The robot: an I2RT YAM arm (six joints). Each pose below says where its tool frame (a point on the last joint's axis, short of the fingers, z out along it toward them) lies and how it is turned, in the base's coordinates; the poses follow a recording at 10 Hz.
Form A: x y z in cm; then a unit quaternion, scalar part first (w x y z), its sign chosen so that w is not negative.
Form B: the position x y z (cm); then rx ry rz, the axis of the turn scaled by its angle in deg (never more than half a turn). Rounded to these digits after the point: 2 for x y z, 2 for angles.
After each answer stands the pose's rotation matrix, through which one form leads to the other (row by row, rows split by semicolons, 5 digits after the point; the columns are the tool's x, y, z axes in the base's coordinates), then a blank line. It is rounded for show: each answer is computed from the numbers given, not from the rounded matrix.
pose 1, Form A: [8.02 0.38 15.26 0.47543 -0.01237 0.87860 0.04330]
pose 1, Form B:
[8.02 0.38 15.26 -1.73 123.06 6.06]
-0.54763 -0.06291 0.83435; 0.01944 0.99594 0.08785; -0.83650 0.06432 -0.54418

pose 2, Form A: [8.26 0.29 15.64 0.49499 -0.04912 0.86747 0.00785]
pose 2, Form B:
[8.26 0.29 15.64 -6.82 120.46 1.09]
-0.50514 -0.09299 0.85801; -0.07745 0.99505 0.06225; -0.85955 -0.03501 -0.50984

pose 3, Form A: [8.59 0.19 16.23 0.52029 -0.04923 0.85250 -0.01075]
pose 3, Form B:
[8.59 0.19 16.23 -6.76 117.09 -1.48]
-0.45375 -0.07275 0.88816; -0.09512 0.99492 0.03290; -0.88604 -0.06956 -0.45836

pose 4, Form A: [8.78 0.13 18.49 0.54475 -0.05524 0.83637 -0.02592]
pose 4, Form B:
[8.78 0.13 18.49 -7.51 113.68 -3.52]
-0.40039 -0.06416 0.91410; -0.12064 0.99255 0.01683; -0.90837 -0.10354 -0.40515

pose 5, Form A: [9.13 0.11 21.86 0.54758 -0.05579 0.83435 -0.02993]
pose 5, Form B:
[9.13 0.11 21.86 -7.57 113.27 -4.06]
-0.39408 -0.06032 0.91709; -0.12588 0.99198 0.01115; -0.91041 -0.11104 -0.39852

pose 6, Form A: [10.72 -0.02 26.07 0.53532 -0.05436 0.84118 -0.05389]
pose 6, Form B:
[10.72 -0.02 26.07 -7.42 114.79 -7.35]
-0.42096 -0.03376 0.90645; -0.14915 0.98828 -0.03246; -0.89473 -0.14886 -0.42106

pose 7, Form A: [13.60 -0.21 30.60 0.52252 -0.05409 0.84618 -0.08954]
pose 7, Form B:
[13.60 -0.21 30.60 -7.42 116.11 -12.29]
-0.44809 0.00203 0.89399; -0.18511 0.97811 -0.09501; -0.87461 -0.20806 -0.43791

